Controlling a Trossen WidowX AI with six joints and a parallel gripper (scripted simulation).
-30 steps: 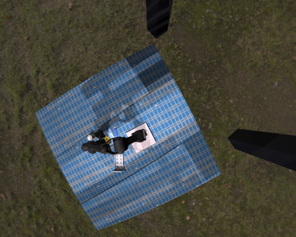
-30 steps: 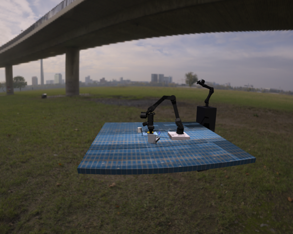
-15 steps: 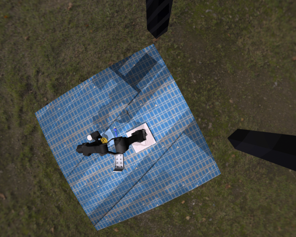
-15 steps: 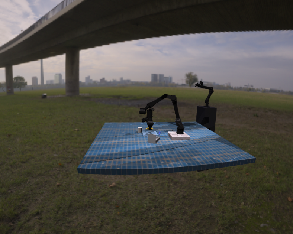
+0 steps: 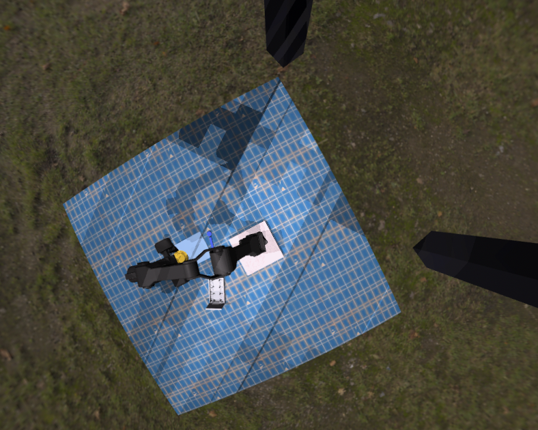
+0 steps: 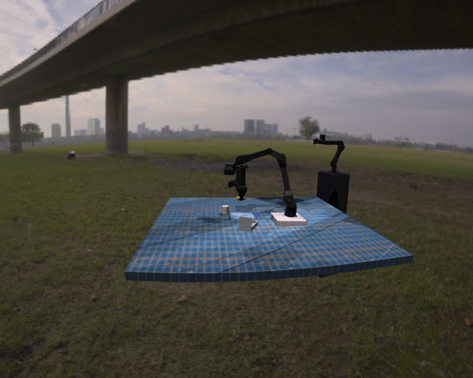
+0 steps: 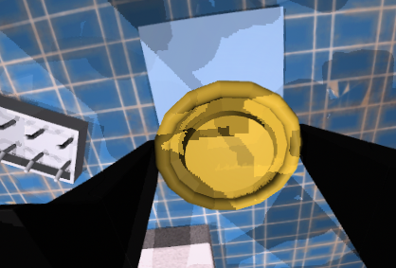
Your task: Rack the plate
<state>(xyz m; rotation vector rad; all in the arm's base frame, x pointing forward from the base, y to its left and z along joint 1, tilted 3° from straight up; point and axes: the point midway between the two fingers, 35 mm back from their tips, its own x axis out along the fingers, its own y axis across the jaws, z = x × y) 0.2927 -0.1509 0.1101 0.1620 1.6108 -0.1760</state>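
Now: the dish rack 1 cm ahead of my gripper tip, 21 cm to the left of it and 9 cm below it. The rest, counted from my gripper tip: white cup: 7 cm ahead, 10 cm to the right, 9 cm below; then yellow plate: 1 cm above; then blue spoon: 12 cm behind, 11 cm below.
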